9 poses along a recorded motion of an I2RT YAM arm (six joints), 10 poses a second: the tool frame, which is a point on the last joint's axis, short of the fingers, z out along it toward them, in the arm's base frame.
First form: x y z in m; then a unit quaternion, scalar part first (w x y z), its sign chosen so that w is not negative.
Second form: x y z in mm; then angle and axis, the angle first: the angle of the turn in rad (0 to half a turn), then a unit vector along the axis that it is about. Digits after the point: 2 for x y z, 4 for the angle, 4 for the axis.
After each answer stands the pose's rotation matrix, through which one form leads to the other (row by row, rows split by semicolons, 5 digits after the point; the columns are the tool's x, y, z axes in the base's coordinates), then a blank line. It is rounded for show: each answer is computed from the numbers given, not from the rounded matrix.
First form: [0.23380 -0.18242 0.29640 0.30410 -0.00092 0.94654 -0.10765]
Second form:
[233.80 -182.42 296.40 2.5236 -0.0010 0.9936 -0.1130]
-0.81505 0.06373 0.57588; -0.06721 0.97682 -0.20323; -0.57549 -0.20435 -0.79187

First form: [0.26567 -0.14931 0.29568 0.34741 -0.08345 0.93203 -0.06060]
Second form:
[265.67 -149.31 295.68 2.4320 -0.0890 0.9939 -0.0646]
-0.74469 -0.11345 0.65770; -0.19766 0.97873 -0.05498; -0.63747 -0.17094 -0.75127

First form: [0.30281 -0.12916 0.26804 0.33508 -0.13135 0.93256 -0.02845]
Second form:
[302.81 -129.16 268.04 2.4582 -0.1394 0.9898 -0.0302]
-0.74094 -0.22592 0.63243; -0.26405 0.96388 0.03496; -0.61749 -0.14109 -0.77383

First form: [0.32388 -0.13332 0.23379 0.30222 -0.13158 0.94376 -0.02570]
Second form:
[323.88 -133.32 233.79 2.5275 -0.1380 0.9901 -0.0270]
-0.78270 -0.23283 0.57721; -0.26390 0.96405 0.03102; -0.56369 -0.12804 -0.81600

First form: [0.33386 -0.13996 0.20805 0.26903 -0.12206 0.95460 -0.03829]
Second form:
[333.86 -139.96 208.05 2.5968 -0.1267 0.9911 -0.0398]
-0.82545 -0.21243 0.52298; -0.25364 0.96727 -0.00743; -0.50428 -0.13878 -0.85231

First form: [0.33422 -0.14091 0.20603 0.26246 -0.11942 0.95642 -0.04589]
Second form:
[334.22 -140.91 206.03 2.6104 -0.1238 0.9912 -0.0476]
-0.83371 -0.20434 0.51301; -0.25252 0.96727 -0.02509; -0.49109 -0.15047 -0.85802

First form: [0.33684 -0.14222 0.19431 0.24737 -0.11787 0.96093 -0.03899]
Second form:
[336.84 -142.22 194.31 2.6417 -0.1217 0.9918 -0.0402]
-0.84983 -0.20724 0.48461; -0.24582 0.96917 -0.01662; -0.46622 -0.13325 -0.87457

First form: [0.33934 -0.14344 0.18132 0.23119 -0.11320 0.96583 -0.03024]
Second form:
[339.34 -143.44 181.32 2.6750 -0.1164 0.9927 -0.0311]
-0.86747 -0.20468 0.45342; -0.23265 0.97254 -0.00607; -0.43973 -0.11075 -0.89127

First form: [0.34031 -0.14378 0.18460 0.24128 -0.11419 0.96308 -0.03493]
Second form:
[340.31 -143.78 184.60 2.6542 -0.1177 0.9924 -0.0360]
-0.85749 -0.20309 0.47272; -0.23680 0.97148 -0.01218; -0.45677 -0.12238 -0.88113

